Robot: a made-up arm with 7 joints. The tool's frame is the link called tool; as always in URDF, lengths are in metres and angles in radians.
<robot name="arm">
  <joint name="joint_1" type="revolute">
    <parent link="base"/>
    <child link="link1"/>
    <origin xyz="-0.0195 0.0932 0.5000"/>
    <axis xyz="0 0 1"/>
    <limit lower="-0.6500" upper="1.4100"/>
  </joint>
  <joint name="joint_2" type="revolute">
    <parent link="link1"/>
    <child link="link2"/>
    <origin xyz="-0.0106 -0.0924 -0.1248"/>
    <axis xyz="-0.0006 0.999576 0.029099"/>
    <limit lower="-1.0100" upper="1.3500"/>
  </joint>
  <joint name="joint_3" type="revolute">
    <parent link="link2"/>
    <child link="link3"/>
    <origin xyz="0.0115 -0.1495 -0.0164"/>
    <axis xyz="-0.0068 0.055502 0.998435"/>
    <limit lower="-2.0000" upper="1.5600"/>
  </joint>
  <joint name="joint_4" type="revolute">
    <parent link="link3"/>
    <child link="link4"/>
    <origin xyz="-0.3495 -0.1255 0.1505"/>
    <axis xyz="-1 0 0"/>
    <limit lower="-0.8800" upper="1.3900"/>
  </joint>
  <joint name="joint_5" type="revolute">
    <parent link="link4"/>
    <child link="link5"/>
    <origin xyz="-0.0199 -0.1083 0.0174"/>
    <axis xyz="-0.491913 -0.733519 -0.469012"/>
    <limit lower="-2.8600" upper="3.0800"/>
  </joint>
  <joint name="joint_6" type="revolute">
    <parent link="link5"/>
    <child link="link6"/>
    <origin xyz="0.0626 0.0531 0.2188"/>
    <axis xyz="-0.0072 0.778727 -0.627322"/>
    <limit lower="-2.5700" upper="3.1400"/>
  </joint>
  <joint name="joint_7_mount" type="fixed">
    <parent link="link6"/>
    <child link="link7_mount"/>
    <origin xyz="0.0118 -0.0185 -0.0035"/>
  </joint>
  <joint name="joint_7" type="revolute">
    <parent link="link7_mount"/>
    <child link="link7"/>
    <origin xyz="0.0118 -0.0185 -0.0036"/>
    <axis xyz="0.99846 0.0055 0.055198"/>
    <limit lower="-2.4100" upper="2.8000"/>
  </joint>
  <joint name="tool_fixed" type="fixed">
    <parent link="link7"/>
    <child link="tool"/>
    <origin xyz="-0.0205 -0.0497 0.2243" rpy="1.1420 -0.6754 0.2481"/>
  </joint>
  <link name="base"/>
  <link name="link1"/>
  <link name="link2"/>
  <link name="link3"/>
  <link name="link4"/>
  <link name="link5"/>
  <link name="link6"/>
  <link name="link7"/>
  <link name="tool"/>
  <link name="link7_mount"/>
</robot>
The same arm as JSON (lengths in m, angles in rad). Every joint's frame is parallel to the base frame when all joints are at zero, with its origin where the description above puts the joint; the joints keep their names.
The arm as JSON. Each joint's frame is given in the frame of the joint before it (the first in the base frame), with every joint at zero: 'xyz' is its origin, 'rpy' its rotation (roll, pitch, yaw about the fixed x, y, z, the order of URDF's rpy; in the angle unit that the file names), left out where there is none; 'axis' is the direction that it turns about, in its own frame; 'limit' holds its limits. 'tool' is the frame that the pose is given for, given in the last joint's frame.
{"units": {"length": "m", "angle": "rad"}, "joints": [
  {"name": "joint_1", "type": "revolute", "origin": {"xyz": [-0.0195, 0.0932, 0.5]}, "axis": [0.0, 0.0, 1.0], "limit": {"lower": -0.65, "upper": 1.41}},
  {"name": "joint_2", "type": "revolute", "origin": {"xyz": [-0.0106, -0.0924, -0.1248]}, "axis": [-0.0006, 0.999576, 0.029099], "limit": {"lower": -1.01, "upper": 1.35}},
  {"name": "joint_3", "type": "revolute", "origin": {"xyz": [0.0115, -0.1495, -0.0164]}, "axis": [-0.0068, 0.055502, 0.998435], "limit": {"lower": -2.0, "upper": 1.56}},
  {"name": "joint_4", "type": "revolute", "origin": {"xyz": [-0.3495, -0.1255, 0.1505]}, "axis": [-1.0, 0.0, 0.0], "limit": {"lower": -0.88, "upper": 1.39}},
  {"name": "joint_5", "type": "revolute", "origin": {"xyz": [-0.0199, -0.1083, 0.0174]}, "axis": [-0.491913, -0.733519, -0.469012], "limit": {"lower": -2.86, "upper": 3.08}},
  {"name": "joint_6", "type": "revolute", "origin": {"xyz": [0.0626, 0.0531, 0.2188]}, "axis": [-0.0072, 0.778727, -0.627322], "limit": {"lower": -2.57, "upper": 3.14}},
  {"name": "joint_7", "type": "revolute", "origin": {"xyz": [0.0236, -0.037, -0.0071]}, "axis": [0.99846, 0.0055, 0.055198], "limit": {"lower": -2.41, "upper": 2.8}}
], "tool": {"origin": {"xyz": [-0.0205, -0.0497, 0.2243], "rpy": [1.142, -0.6754, 0.2481]}}}

